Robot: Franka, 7 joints.
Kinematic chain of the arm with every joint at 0, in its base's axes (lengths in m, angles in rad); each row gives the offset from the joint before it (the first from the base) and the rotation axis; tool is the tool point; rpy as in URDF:
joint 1: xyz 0 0 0.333 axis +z
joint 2: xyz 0 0 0 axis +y
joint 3: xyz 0 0 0.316 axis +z
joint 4: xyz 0.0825 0 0 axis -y
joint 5: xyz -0.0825 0 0.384 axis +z
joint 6: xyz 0 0 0 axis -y
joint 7: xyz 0.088 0 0 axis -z
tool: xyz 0 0 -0.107 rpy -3.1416 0 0
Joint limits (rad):
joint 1: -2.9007..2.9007
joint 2: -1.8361..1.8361
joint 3: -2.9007..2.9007
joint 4: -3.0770..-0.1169
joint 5: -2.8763..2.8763
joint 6: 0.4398..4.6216
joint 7: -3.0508..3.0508
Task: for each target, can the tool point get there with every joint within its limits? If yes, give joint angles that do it. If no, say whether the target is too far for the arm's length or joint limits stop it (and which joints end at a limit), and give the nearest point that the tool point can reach.
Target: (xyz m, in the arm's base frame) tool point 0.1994 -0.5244 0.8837
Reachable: yes | joints 2.0143 -1.0587 -0.4249 -0.4290 1.7455 1.2783 -1.1024
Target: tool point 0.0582 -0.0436 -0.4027
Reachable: no: joint limits stop it (at a limit: joint 2) | nearest point 0.0801 -0.0600 -0.3282 | short by 0.079 m
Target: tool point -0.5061 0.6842 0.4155
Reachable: yes | joints 2.0199 1.3716 1.1110 -0.3421 -1.6083 2.4152 -2.4900
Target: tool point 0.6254 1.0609 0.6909
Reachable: no: too far | nearest point 0.4184 0.7097 0.5724 | short by 0.425 m
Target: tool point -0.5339 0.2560 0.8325
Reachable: yes | joints 0.0117 -1.4061 0.3893 -1.2570 -0.8898 3.4209 -1.2603
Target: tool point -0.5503 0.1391 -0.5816
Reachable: no: too far | nearest point -0.4568 0.1155 -0.3265 | short by 0.273 m
